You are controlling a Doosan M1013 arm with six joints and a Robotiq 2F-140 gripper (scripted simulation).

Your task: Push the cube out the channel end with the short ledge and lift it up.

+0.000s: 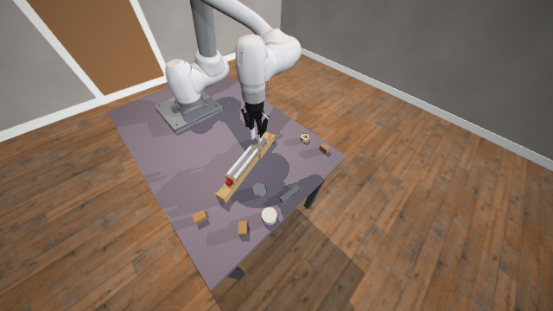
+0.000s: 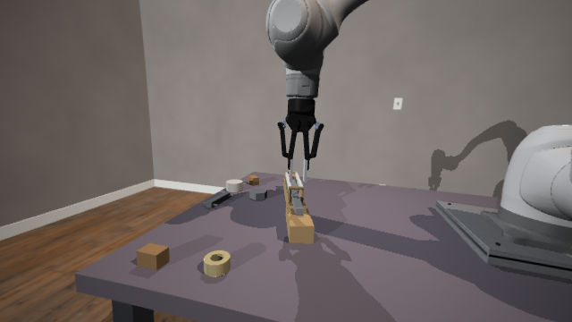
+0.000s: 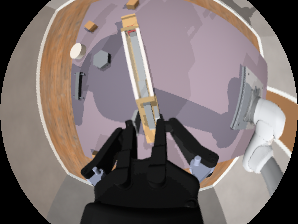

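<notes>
My hand is 11 cm to the left of the channel, 10 cm above it and 5 cm short of it. Round my hand: grey hexagonal piece: 19 cm ahead, 14 cm below, 11 cm to the right; grey handle piece: 29 cm ahead, 14 cm below; yellow ring: 29 cm to the left, 14 cm below, 6 cm ahead.
</notes>
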